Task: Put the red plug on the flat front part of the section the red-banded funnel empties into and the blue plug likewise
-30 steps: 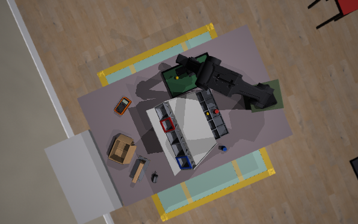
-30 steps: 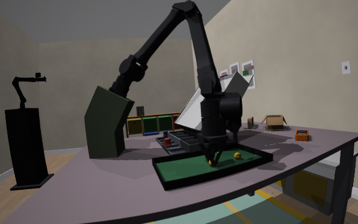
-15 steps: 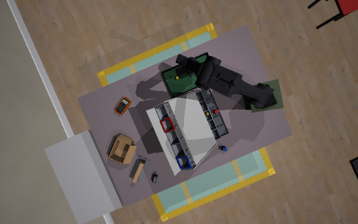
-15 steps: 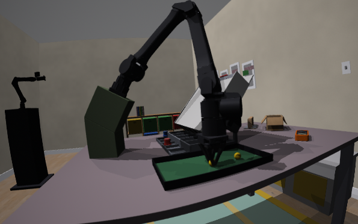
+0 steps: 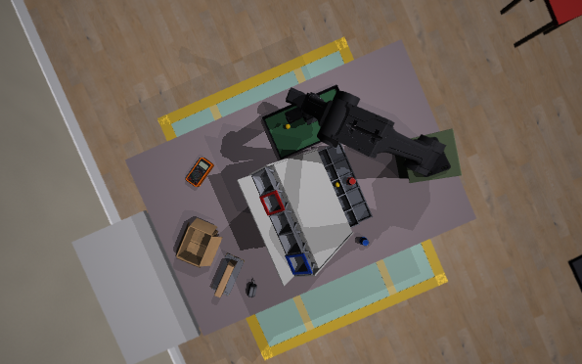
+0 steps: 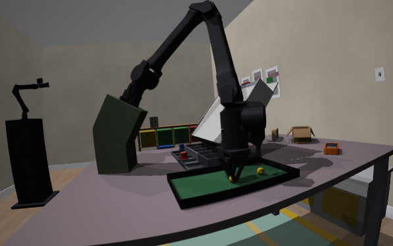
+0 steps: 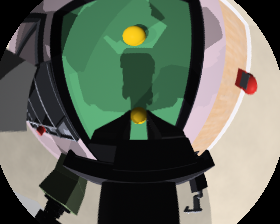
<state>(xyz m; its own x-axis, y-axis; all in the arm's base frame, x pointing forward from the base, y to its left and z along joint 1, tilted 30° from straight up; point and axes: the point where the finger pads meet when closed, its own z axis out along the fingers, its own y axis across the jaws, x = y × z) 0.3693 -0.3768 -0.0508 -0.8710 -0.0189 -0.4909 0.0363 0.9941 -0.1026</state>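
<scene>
The green tray is 10 mm ahead of my hand, 30 mm to the left of it and 10 mm below it. Round my hand: orange multimeter: 560 mm ahead, 10 mm to the left; cardboard box: 710 mm ahead, 310 mm to the left, 20 mm above; sloped grey cover: 150 mm ahead, 350 mm to the left, 190 mm above.
</scene>
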